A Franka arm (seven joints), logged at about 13 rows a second.
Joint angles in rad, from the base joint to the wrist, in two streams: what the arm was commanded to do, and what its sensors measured. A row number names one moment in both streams.
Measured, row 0:
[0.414 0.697 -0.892 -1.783 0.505 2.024 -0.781]
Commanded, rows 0 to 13:
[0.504 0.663 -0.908 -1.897 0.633 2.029 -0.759]
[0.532 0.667 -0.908 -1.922 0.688 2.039 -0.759]
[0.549 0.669 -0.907 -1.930 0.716 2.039 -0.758]
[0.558 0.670 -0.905 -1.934 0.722 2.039 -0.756]
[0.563 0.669 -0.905 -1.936 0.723 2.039 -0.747]
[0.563 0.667 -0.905 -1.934 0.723 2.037 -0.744]
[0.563 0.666 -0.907 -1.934 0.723 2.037 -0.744]
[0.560 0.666 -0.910 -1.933 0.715 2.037 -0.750]
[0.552 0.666 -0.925 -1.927 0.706 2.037 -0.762]
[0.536 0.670 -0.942 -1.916 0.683 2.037 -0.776]
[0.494 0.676 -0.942 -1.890 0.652 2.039 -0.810]
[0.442 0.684 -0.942 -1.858 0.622 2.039 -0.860]
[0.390 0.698 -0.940 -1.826 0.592 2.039 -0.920]
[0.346 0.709 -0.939 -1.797 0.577 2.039 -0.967]
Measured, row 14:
[0.433 0.697 -0.948 -1.858 0.612 2.048 -0.886]
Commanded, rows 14 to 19:
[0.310 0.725 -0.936 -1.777 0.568 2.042 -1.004]
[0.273 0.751 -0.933 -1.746 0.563 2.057 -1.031]
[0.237 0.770 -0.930 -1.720 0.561 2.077 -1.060]
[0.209 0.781 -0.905 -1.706 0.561 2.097 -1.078]
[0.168 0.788 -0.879 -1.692 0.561 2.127 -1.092]
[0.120 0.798 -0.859 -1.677 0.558 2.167 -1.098]
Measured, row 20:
[0.187 0.759 -0.898 -1.731 0.577 2.123 -1.084]
